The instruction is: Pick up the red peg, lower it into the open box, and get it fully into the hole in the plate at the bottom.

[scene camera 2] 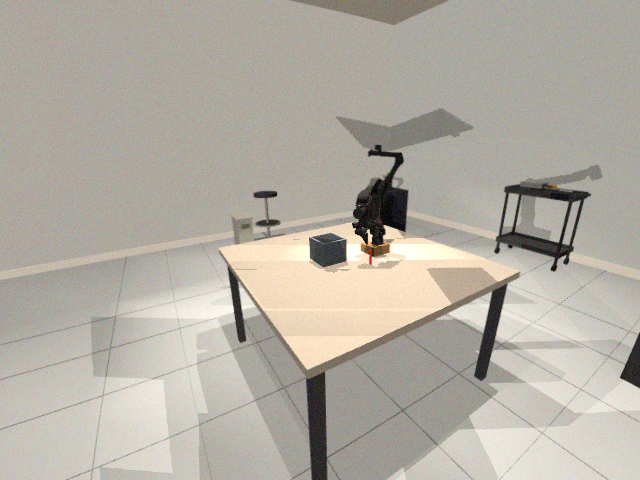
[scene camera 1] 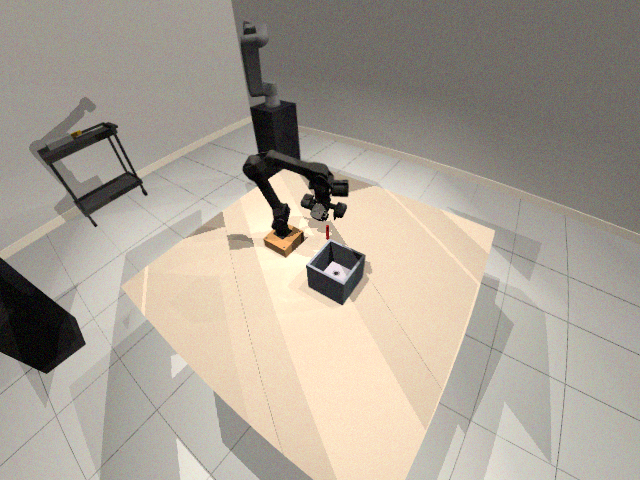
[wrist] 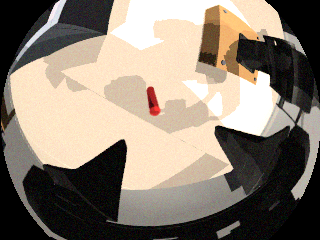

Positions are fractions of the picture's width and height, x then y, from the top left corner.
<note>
In view: my gripper (scene camera 1: 0.51,0.45) and a dark box (scene camera 1: 0.53,0.61).
The dark box shows as well in scene camera 2 (scene camera 2: 0.51,0.52). My gripper is seen too in the wrist view (wrist: 0.54,0.57).
</note>
